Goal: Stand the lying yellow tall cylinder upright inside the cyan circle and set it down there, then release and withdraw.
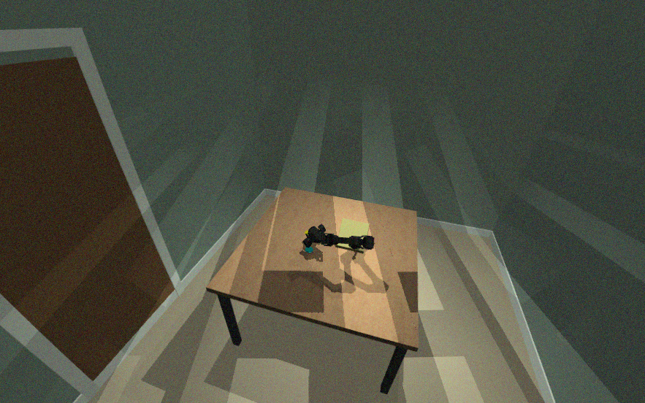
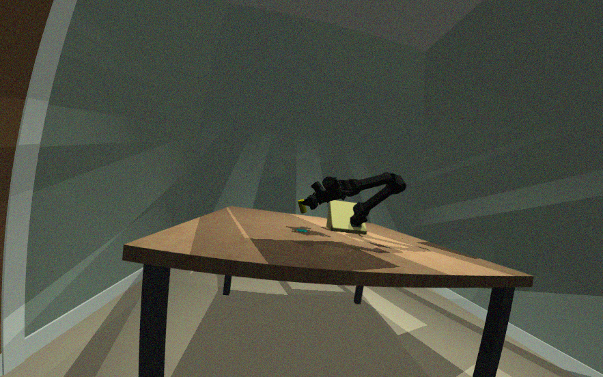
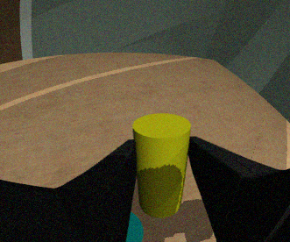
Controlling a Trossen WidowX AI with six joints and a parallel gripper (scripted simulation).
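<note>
The cyan circle lies 14 cm below my gripper tip, 2 cm to the left of it and 2 cm behind it. Round my gripper tip: yellow cylinder: 2 cm below, 1 cm behind.
</note>
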